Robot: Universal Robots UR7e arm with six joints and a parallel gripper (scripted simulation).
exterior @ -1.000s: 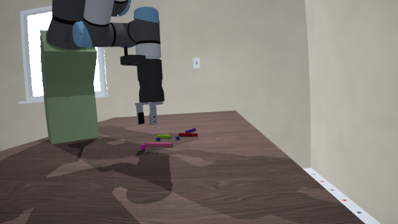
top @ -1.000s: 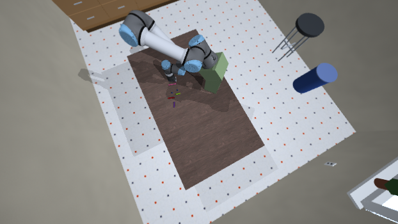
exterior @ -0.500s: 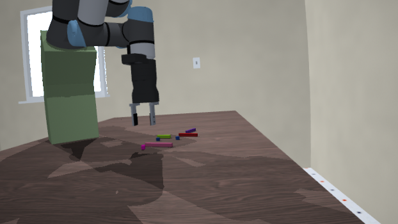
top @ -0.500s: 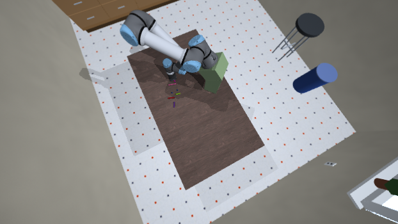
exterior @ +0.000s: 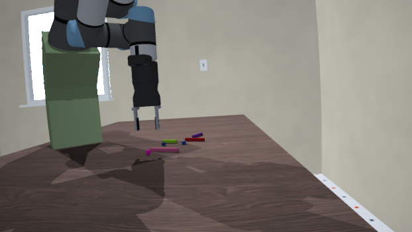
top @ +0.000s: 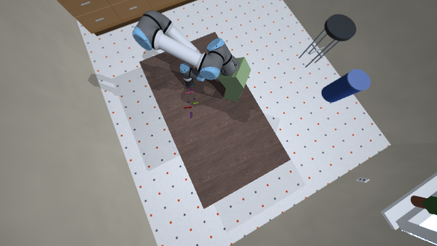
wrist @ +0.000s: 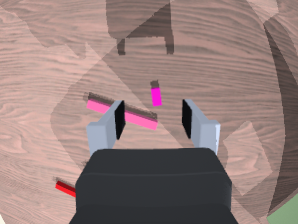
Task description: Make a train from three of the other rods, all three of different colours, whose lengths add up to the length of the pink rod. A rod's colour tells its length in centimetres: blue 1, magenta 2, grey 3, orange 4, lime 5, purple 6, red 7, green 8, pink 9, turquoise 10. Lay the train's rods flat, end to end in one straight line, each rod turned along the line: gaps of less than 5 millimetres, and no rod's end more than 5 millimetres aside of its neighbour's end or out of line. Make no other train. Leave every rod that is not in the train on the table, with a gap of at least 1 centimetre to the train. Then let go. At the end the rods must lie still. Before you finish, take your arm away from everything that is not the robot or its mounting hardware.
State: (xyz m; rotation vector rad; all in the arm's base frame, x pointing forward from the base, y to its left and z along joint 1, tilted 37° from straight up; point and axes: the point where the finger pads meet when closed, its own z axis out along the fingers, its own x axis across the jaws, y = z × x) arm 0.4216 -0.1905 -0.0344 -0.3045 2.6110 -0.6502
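Now: the magenta rod 8 cm below my hand. From my hand the other things lie so: lime rod (2 cm ahead, 16 cm to the left, 8 cm below); then blue rod (1 cm ahead, 11 cm to the left, 8 cm below); then pink rod (4 cm ahead, 3 cm to the left, 8 cm below).
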